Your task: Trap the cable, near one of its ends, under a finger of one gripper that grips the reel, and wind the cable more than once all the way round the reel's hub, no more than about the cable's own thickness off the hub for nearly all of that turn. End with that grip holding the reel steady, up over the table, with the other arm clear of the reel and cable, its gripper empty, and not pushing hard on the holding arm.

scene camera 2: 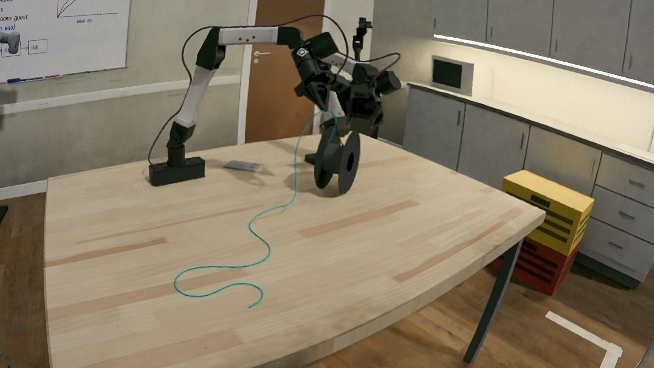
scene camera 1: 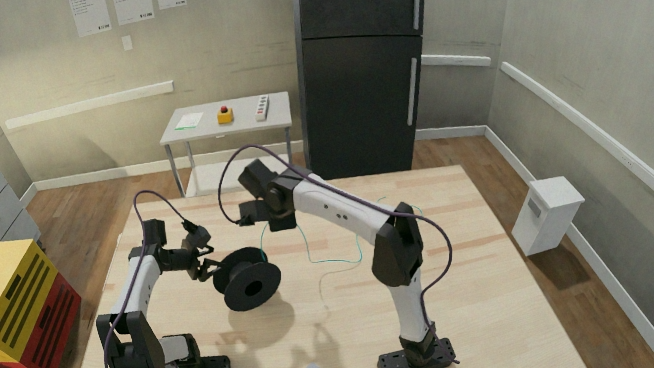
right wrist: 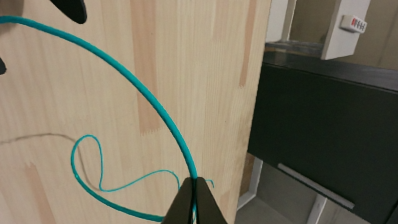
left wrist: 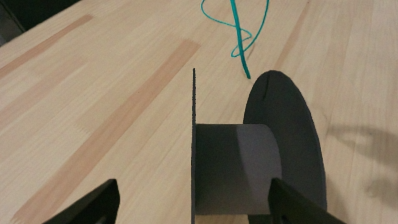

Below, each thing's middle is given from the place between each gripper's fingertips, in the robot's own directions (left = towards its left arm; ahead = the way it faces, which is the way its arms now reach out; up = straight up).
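My left hand [scene camera 1: 219,257]: 100 mm above the black reel [scene camera 1: 247,289], 60 mm to the left of it. The reel: 180 mm below my right hand [scene camera 2: 325,111], 120 mm to the left of it, 80 mm behind it.
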